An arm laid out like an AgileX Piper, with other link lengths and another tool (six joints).
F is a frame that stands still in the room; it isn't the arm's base.
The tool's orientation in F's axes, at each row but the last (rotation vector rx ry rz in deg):
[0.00 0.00 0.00]
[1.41 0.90 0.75]
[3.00 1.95 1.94]
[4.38 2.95 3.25]
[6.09 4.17 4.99]
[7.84 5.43 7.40]
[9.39 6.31 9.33]
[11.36 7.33 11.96]
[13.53 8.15 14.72]
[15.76 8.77 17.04]
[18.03 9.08 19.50]
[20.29 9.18 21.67]
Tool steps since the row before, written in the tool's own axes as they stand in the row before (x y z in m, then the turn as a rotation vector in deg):
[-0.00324 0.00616 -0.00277 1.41 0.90 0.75]
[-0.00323 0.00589 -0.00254 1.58 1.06 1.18]
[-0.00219 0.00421 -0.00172 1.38 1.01 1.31]
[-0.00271 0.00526 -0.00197 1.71 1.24 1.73]
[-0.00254 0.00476 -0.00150 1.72 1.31 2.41]
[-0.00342 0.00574 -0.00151 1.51 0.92 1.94]
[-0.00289 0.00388 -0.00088 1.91 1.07 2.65]
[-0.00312 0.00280 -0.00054 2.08 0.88 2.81]
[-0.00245 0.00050 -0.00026 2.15 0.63 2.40]
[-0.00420 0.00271 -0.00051 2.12 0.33 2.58]
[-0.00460 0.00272 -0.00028 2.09 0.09 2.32]
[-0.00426 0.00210 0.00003 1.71 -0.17 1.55]
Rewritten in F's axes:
[-0.00324 0.00616 -0.00277 1.41 0.90 0.75]
[-0.00335 0.00591 -0.00234 1.58 1.05 1.18]
[-0.00239 0.00421 -0.00142 1.39 0.99 1.32]
[-0.00309 0.00522 -0.00142 1.73 1.21 1.73]
[-0.00303 0.00464 -0.00080 1.79 1.21 2.42]
[-0.00423 0.00537 -0.00038 1.58 0.86 1.92]
[-0.00353 0.00342 0.00008 2.03 0.96 2.60]
[-0.00365 0.00210 0.00039 2.26 0.79 2.70]
[-0.00251 -0.00013 0.00014 2.32 0.66 2.23]
[-0.00479 0.00132 0.00075 2.40 0.33 2.32]
[-0.00516 0.00089 0.00109 2.39 0.17 2.00]
[-0.00460 0.00016 0.00117 1.96 0.04 1.22]

